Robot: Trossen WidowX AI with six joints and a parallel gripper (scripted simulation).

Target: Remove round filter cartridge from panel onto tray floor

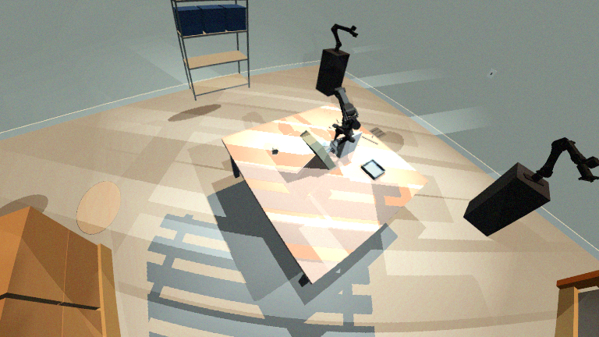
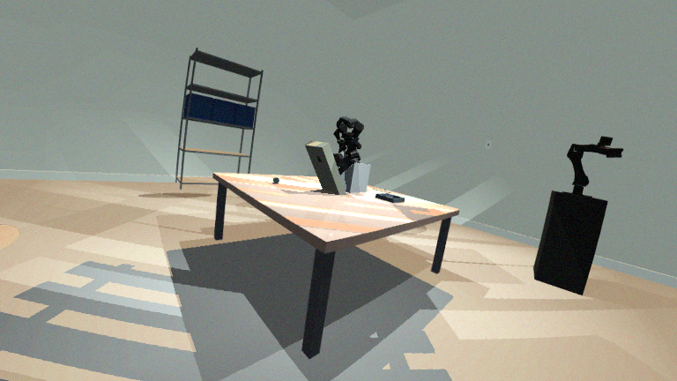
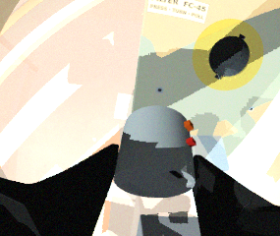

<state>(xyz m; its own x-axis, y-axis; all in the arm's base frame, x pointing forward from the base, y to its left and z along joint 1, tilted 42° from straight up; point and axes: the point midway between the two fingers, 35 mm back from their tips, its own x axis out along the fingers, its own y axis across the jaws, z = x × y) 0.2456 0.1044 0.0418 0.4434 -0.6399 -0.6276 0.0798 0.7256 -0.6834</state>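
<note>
The dark tray is 30 cm behind my gripper tip, 26 cm below it and 24 cm to the left of it. The rest, counted from my gripper tip: service panel: 11 cm below, 7 cm to the right, 6 cm ahead; then round grey filter cartridge: right at my gripper tip.
</note>
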